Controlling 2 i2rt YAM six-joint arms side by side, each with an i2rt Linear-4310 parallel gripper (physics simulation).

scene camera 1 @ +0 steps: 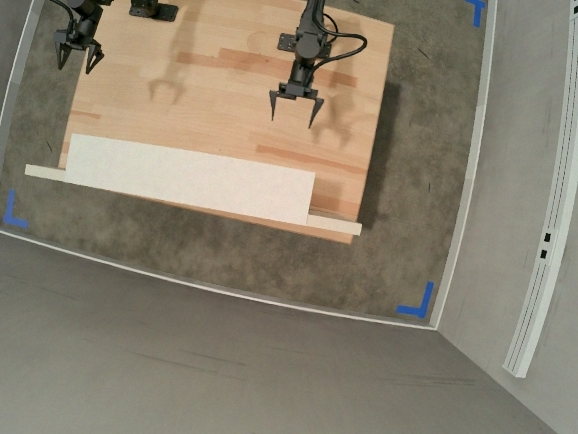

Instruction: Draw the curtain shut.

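A wide white panel (190, 177) lies along the lower edge of the table in the picture, seen from above. A cream bar (335, 224) runs along its lower side and sticks out past both ends. I cannot tell whether the panel is a part of the curtain or of its stand; no hanging cloth can be made out. My left gripper (291, 124), at the right of the picture, is open and empty over the table, above the panel's right part in the picture and apart from it. My right gripper (74, 71), at the upper left, is open and empty near the table's left edge, well away from the panel.
The wooden table (210, 120) carries both arms' bases at its upper edge. The bar's left end reaches out beyond the table's left edge. Blue corner marks (425, 305) lie on the floor, and grey walls with a white skirting stand around. A long white rail (542, 280) runs at the far right.
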